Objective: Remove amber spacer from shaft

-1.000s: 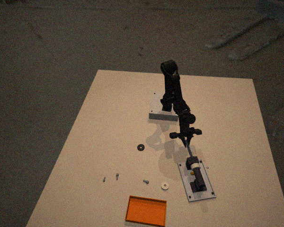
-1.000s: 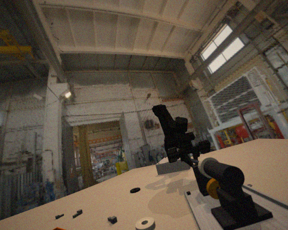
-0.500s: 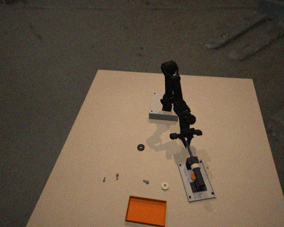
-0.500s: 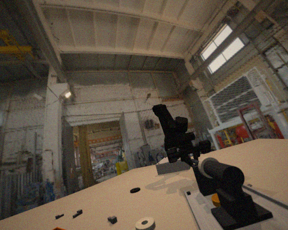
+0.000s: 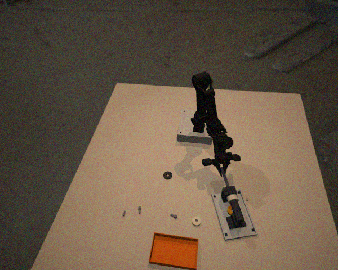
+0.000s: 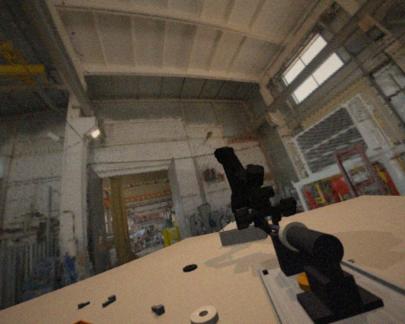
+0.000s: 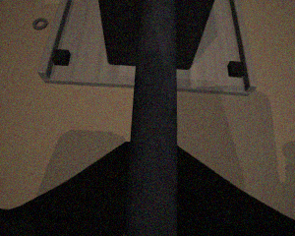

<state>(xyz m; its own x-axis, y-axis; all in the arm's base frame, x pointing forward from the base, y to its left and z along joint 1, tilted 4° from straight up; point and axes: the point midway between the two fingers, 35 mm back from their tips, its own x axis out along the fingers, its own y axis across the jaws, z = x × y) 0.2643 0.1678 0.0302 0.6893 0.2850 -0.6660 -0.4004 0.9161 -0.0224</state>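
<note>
My gripper tip is 5 cm short of the dark shaft, 3 cm below it and 2 cm to the right of it. From my gripper tip the other things lie so: orange tray: 40 cm ahead, 16 cm to the right, 4 cm below; white spacer: 13 cm ahead, 6 cm to the left, 3 cm above; amber spacer: 15 cm ahead, 7 cm to the left, 4 cm below.
</note>
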